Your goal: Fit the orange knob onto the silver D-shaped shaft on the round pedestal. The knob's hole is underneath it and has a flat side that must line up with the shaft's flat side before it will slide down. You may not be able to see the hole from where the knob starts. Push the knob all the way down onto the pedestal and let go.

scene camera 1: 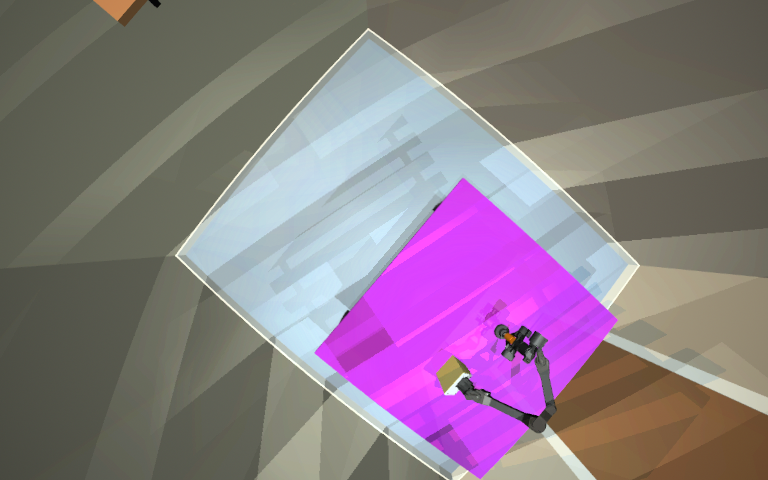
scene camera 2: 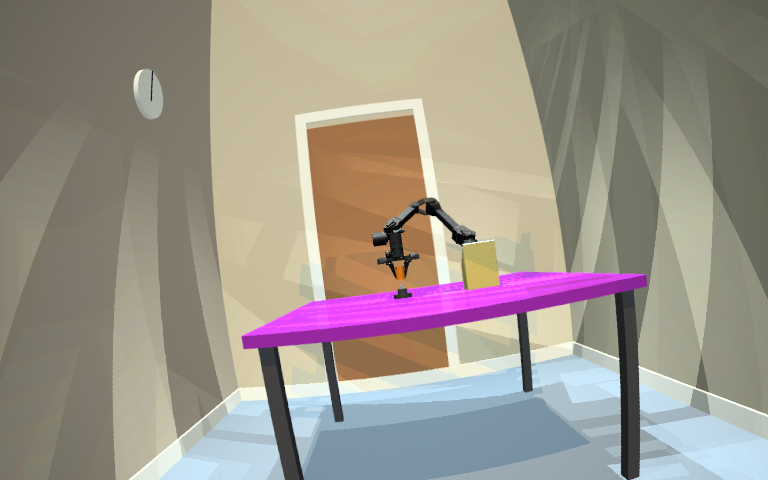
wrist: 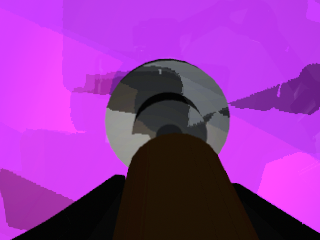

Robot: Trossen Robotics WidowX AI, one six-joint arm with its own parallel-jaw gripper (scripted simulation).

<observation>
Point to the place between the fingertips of the gripper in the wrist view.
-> At 176,189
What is the gripper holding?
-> An orange knob.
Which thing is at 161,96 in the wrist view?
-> A round pedestal.
</observation>
